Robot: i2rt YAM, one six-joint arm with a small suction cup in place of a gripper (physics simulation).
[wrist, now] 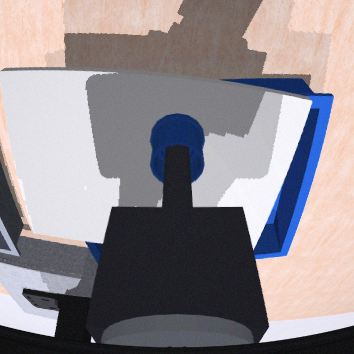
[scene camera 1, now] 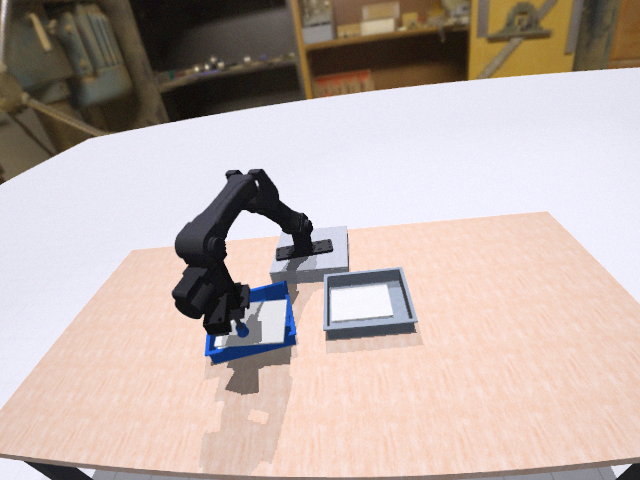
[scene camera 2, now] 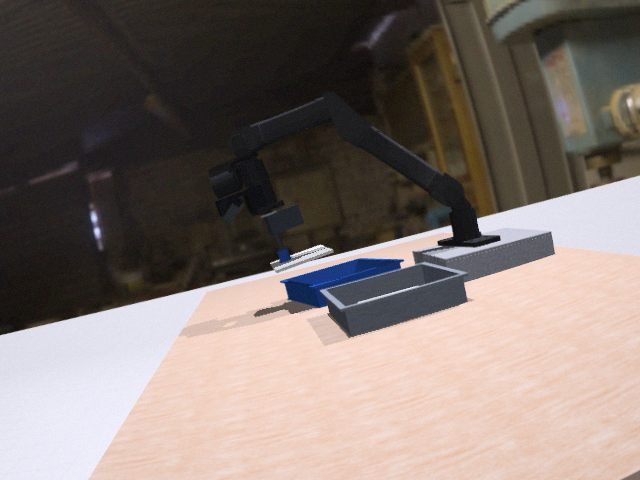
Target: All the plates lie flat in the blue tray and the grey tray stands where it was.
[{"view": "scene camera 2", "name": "my suction cup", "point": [284, 256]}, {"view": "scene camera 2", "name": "blue tray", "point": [304, 288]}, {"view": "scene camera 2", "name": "grey tray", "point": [438, 287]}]
